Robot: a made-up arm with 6 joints.
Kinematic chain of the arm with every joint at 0, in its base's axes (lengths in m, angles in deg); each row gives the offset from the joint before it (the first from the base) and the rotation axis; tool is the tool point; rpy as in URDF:
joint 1: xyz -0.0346 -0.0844 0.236 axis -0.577 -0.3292 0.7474
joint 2: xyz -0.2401 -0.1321 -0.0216 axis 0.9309 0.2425 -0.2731
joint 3: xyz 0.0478 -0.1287 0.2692 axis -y
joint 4: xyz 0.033 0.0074 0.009 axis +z
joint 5: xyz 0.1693 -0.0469 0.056 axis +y
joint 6: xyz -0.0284 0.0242 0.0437 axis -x
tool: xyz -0.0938 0.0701 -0.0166 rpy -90 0 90
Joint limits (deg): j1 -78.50..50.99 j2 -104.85..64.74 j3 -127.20..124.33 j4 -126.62..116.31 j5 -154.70..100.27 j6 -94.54..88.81
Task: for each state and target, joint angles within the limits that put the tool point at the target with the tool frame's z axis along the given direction. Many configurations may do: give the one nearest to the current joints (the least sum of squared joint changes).
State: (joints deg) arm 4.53 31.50 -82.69 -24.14 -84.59 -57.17
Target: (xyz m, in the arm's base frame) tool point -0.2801 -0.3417 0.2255 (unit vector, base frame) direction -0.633 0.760 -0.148
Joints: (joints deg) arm -23.49 36.00 -44.48 -14.93 -85.90 -51.51
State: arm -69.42 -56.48 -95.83 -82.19 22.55 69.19
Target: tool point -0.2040 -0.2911 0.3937 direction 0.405 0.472 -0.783
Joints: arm -67.57 -24.20 -127.20 -126.34 49.55 88.55
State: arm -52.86 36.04 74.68 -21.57 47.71 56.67
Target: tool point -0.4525 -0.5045 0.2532 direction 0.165 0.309 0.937
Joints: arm -30.75 51.57 47.55 -72.93 22.75 37.65
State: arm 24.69 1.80 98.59 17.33 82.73 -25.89
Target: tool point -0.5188 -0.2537 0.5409 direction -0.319 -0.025 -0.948
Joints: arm -5.91 -9.84 122.12 -5.60 50.82 -42.98
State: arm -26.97 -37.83 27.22 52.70 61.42 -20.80
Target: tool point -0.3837 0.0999 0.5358 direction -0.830 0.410 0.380
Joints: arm -21.44 -37.72 63.01 79.29 100.27 5.65
